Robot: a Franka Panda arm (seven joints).
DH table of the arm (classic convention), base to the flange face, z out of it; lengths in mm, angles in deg. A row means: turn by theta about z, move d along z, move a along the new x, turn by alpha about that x. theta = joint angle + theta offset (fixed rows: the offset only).
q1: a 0, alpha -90, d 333, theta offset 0
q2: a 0, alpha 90, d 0, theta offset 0
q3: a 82.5, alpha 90, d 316, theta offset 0
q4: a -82.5, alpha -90, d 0, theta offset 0
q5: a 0, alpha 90, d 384, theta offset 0
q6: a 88, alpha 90, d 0, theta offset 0
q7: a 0, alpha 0, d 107, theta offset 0
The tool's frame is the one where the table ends.
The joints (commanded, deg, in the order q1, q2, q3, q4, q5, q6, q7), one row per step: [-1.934 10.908 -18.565 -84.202 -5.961 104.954 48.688]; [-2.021 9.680 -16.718 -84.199 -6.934 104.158 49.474]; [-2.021 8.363 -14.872 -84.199 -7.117 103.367 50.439]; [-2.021 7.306 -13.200 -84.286 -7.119 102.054 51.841]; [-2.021 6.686 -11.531 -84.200 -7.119 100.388 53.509]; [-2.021 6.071 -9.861 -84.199 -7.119 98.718 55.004]
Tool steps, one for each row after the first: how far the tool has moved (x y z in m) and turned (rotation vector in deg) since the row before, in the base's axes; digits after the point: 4 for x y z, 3 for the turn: [-0.0012 0.0156 0.0107 -0.280 -0.341 0.904]; [-0.0017 0.0176 0.0116 0.427 -0.728 0.767]; [-0.0025 0.0163 0.0073 0.759 -0.011 0.088]; [-0.0013 0.0164 0.0037 0.787 0.577 -0.214]; [-0.0019 0.0164 0.0030 0.708 0.731 -0.042]
